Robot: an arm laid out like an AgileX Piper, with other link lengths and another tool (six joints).
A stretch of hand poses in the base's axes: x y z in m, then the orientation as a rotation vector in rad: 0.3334, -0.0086, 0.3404, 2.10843, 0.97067, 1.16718; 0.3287, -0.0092, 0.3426, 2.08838, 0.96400, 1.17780; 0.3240, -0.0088, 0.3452, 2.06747, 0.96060, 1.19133; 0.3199, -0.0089, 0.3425, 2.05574, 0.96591, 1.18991; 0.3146, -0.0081, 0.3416, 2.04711, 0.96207, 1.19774; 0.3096, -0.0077, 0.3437, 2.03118, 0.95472, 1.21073; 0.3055, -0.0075, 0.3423, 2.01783, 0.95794, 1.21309; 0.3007, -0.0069, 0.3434, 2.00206, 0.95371, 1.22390; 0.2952, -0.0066, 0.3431, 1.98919, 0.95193, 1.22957; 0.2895, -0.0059, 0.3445, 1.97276, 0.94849, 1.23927; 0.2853, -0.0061, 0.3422, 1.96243, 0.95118, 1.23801; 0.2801, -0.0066, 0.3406, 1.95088, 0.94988, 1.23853; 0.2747, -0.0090, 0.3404, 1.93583, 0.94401, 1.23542
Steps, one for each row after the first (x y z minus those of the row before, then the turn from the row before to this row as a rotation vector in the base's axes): -0.0047, -0.0006, 0.0022, -0.00805, -0.01813, -0.00139; -0.0047, 0.0004, 0.0026, -0.00721, -0.01891, 0.00209; -0.0041, -0.0001, -0.0027, -0.00974, -0.00435, 0.00295; -0.0053, 0.0008, -0.0009, -0.00141, -0.00959, 0.00007; -0.0050, 0.0004, 0.0021, -0.00332, -0.01716, -0.00056; -0.0041, 0.0002, -0.0014, -0.00854, -0.00763, 0.00288; -0.0048, 0.0006, 0.0011, -0.00461, -0.01514, 0.00097; -0.0055, 0.0003, -0.0003, -0.00569, -0.01046, 0.00074; -0.0057, 0.0007, 0.0014, -0.00567, -0.01481, 0.00119; -0.0042, -0.0002, -0.0023, -0.00834, -0.00455, 0.00113; -0.0052, -0.0005, -0.0016, -0.00766, -0.00740, -0.00094; -0.0054, -0.0024, -0.0002, -0.01158, -0.00953, -0.00577
